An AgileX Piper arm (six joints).
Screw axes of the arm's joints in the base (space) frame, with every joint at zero. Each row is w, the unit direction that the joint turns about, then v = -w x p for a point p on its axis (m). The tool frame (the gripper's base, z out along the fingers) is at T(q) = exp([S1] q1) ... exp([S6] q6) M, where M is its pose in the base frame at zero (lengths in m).
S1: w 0 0 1 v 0.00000 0.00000 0.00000
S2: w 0 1 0 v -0.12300 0.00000 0.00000
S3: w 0 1 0 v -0.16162 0.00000 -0.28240
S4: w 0.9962 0 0.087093 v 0.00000 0.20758 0.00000
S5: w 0 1 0 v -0.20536 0.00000 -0.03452
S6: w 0.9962 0 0.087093 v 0.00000 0.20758 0.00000
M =
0.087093 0 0.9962 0.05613
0 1 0 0.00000
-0.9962 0 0.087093 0.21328
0 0 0 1
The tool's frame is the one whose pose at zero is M.
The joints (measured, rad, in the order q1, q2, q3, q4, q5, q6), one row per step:
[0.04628, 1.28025, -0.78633, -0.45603, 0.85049, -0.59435]
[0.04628, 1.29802, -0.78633, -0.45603, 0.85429, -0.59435]
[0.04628, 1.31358, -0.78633, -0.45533, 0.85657, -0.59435]
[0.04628, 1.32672, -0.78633, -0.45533, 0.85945, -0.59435]
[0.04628, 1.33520, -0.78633, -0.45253, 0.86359, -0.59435]
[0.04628, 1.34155, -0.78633, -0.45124, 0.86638, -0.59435]
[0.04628, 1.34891, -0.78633, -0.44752, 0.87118, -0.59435]
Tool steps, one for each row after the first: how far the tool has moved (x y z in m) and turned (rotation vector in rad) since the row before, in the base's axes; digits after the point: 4 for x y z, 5 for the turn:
[0.0018, 0.0000, -0.0041, -0.00165, 0.02113, -0.00153]
[0.0016, 0.0001, -0.0036, -0.00060, 0.01760, -0.00120]
[0.0012, 0.0000, -0.0031, -0.00127, 0.01568, -0.00114]
[0.0005, 0.0001, -0.0021, 0.00114, 0.01227, -0.00287]
[0.0004, 0.0000, -0.0015, 0.00020, 0.00888, -0.00167]
[0.0003, 0.0001, -0.0019, 0.00182, 0.01178, -0.00355]

